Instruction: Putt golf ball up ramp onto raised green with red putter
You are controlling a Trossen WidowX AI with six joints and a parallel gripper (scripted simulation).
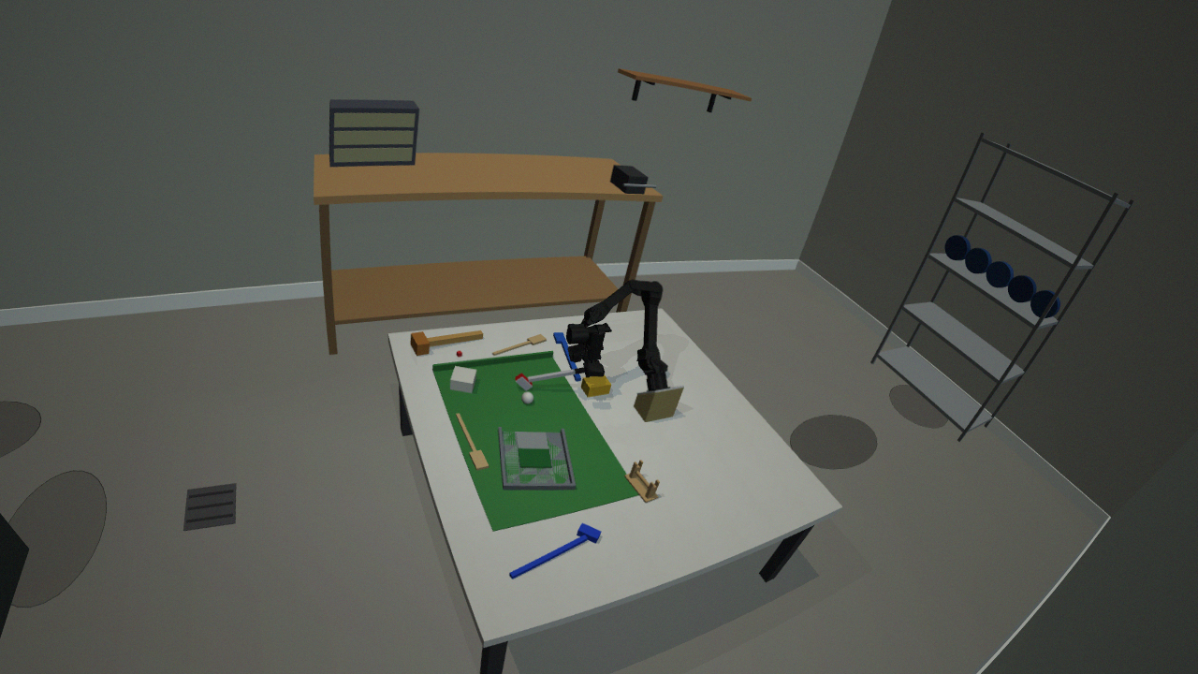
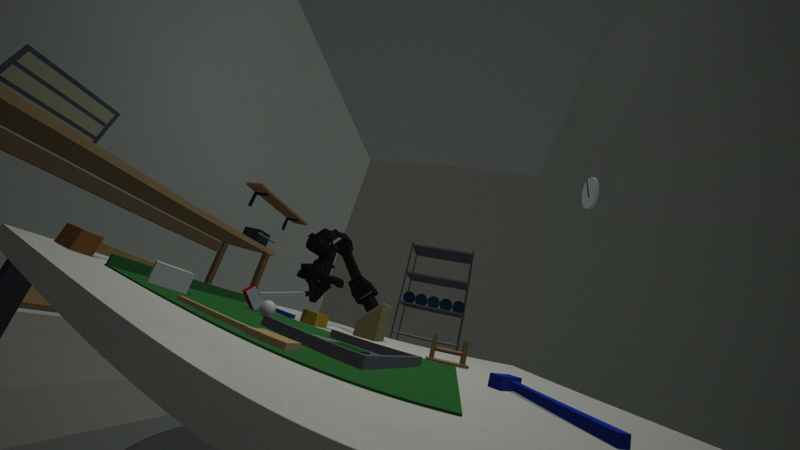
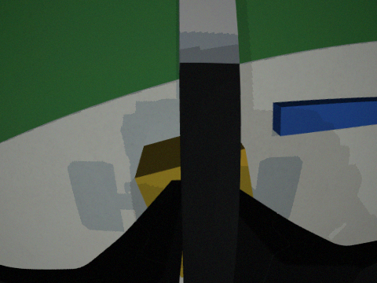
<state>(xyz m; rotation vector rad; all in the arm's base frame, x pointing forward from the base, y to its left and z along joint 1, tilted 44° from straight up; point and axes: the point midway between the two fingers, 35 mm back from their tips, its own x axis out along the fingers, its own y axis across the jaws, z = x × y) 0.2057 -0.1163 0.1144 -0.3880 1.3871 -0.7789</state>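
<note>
Now: the yellow block 50 mm below my gripper tip and 50 mm behind it. The rest, counted from my gripper tip: white block: 420 mm ahead, 130 mm to the right, 50 mm below; white golf ball: 230 mm ahead, 50 mm below, 10 mm to the left; red putter: 110 mm ahead, 30 mm to the right, 10 mm below.
</note>
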